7 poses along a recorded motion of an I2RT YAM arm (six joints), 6.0 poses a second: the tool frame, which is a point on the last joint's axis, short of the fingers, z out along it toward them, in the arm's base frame.
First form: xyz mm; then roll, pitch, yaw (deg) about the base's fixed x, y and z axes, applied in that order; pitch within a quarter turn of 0, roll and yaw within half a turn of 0.
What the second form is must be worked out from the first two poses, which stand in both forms.
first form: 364 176 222 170.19 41.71 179.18
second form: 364 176 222 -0.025 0.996 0.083 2.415
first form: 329 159 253 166.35 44.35 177.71
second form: 329 159 253 -0.029 0.993 0.111 2.369
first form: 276 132 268 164.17 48.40 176.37
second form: 276 132 268 -0.030 0.992 0.124 2.297
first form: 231 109 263 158.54 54.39 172.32
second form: 231 109 263 -0.030 0.988 0.152 2.188
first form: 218 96 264 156.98 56.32 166.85
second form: 218 96 264 0.006 0.990 0.139 2.141
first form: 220 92 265 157.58 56.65 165.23
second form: 220 92 265 0.022 0.992 0.126 2.132
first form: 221 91 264 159.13 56.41 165.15
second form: 221 91 264 0.031 0.993 0.112 2.137
